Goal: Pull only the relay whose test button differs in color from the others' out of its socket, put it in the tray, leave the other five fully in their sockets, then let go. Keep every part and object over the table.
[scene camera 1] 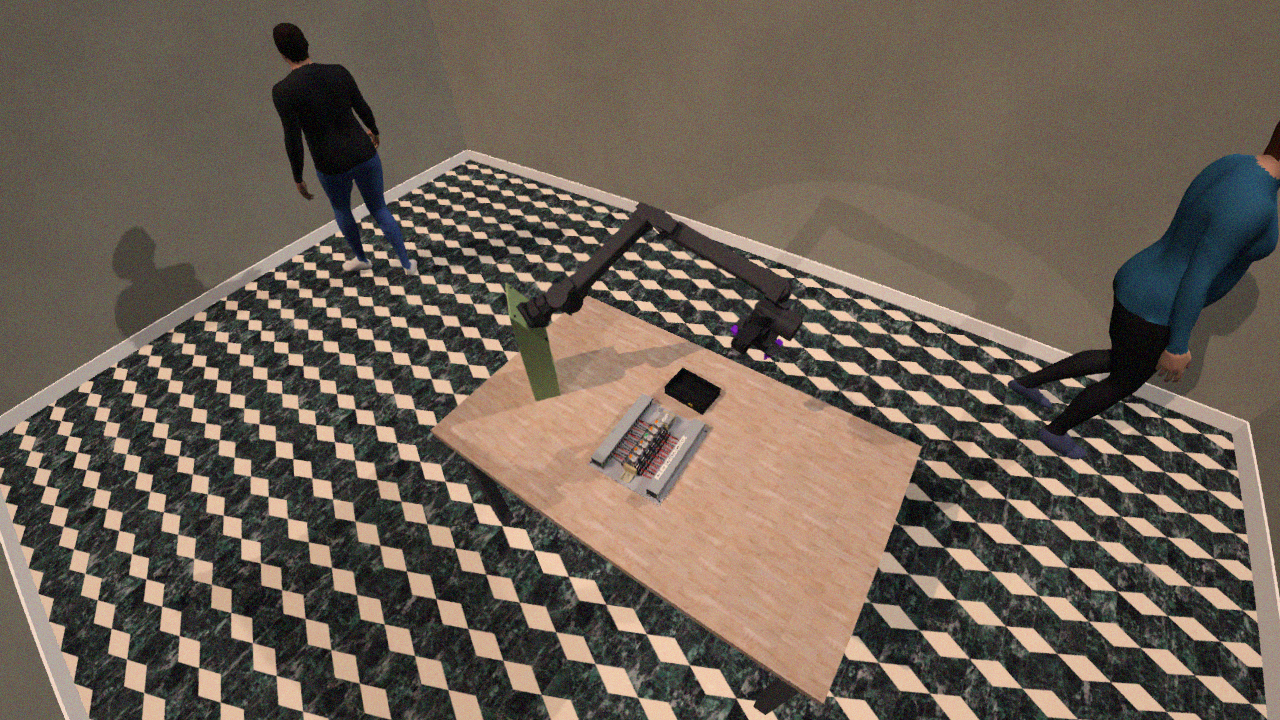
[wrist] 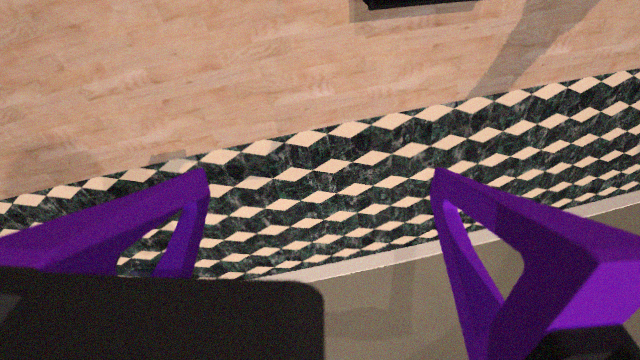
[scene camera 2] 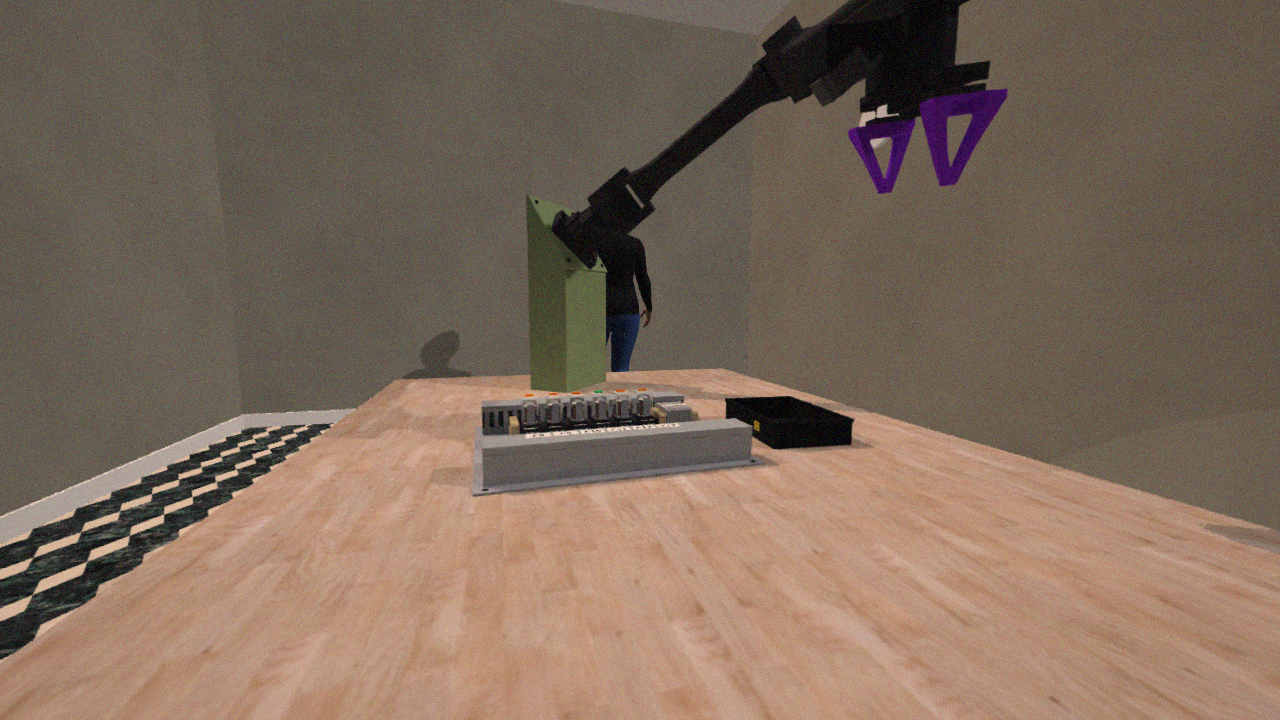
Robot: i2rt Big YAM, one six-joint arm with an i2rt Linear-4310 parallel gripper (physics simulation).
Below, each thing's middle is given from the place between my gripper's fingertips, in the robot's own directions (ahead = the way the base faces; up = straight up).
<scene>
Right now the grey relay panel (scene camera 2: pixel 477 487) is 9 cm behind my hand, 33 cm to the right of it and 30 cm below it.
</scene>
